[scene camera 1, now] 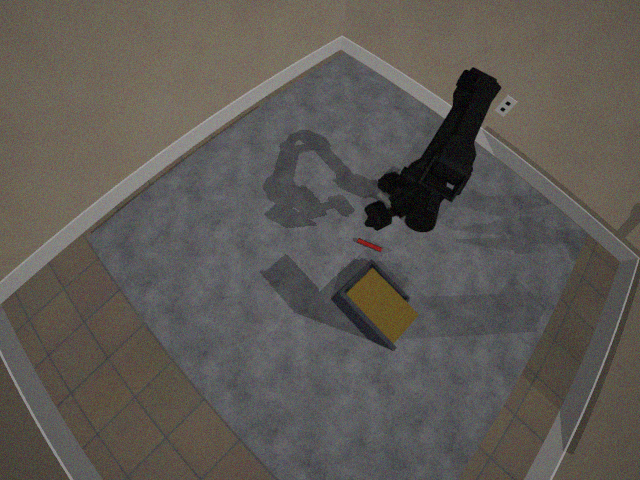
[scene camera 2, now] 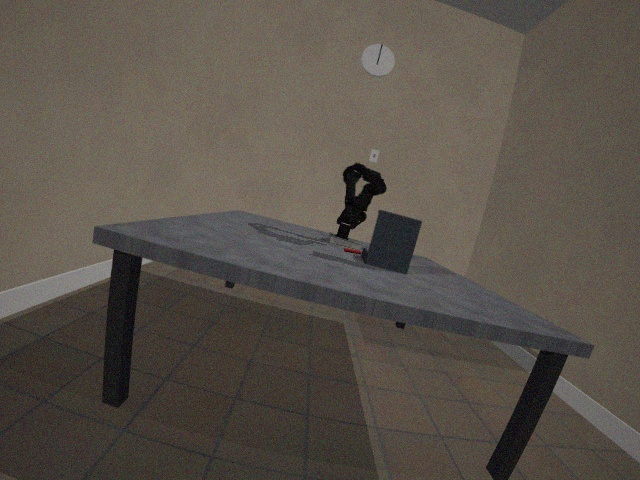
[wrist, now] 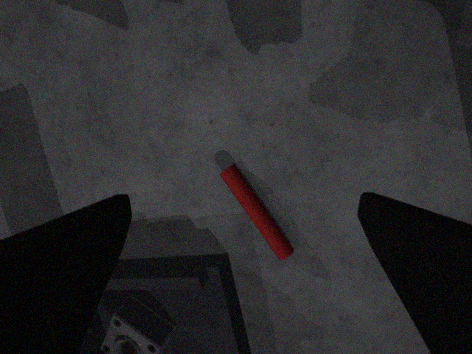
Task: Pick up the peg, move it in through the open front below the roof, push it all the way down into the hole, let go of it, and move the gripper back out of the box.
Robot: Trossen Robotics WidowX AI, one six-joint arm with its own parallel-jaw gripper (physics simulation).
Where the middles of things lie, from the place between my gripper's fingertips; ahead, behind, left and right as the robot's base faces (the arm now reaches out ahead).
I see the red peg point(wrist: 232, 177) 100 mm below my hand, 40 mm to the left of it and 20 mm ahead of it. Also, from my hand: yellow roof point(scene camera 1: 372, 293) (170 mm ahead, 160 mm to the left, 90 mm above); then dark box point(scene camera 1: 349, 308) (160 mm to the left, 130 mm ahead, 10 mm below).
